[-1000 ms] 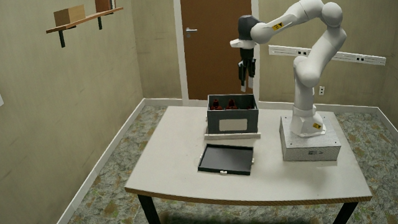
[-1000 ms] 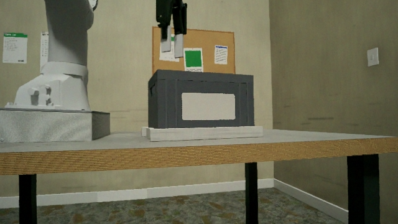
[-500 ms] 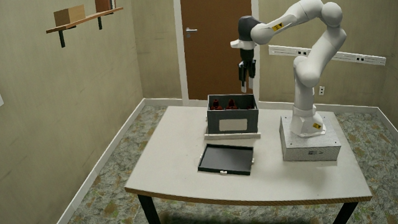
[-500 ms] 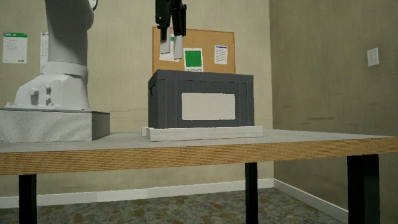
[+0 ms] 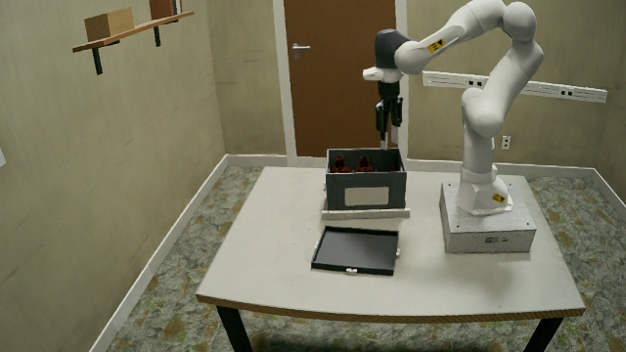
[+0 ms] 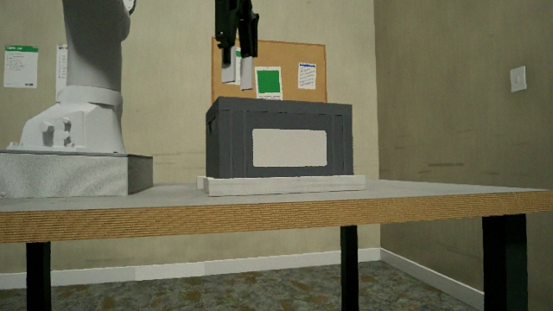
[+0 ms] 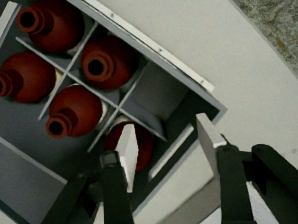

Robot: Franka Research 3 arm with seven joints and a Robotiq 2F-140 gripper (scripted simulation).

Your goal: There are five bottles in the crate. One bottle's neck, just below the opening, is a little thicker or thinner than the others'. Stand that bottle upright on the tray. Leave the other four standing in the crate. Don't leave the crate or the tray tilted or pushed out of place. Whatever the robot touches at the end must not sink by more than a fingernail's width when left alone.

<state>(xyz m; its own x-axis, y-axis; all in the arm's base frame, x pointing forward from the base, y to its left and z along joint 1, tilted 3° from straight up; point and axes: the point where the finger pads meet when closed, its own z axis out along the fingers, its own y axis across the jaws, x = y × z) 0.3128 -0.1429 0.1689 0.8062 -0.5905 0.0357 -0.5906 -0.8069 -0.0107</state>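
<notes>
Now: the dark grey crate 8 cm ahead of my hand, 6 cm to the left of it and 16 cm below it. The rest, counted from my hand: dark tray (7 cm ahead, 34 cm to the left, 23 cm below).
</notes>
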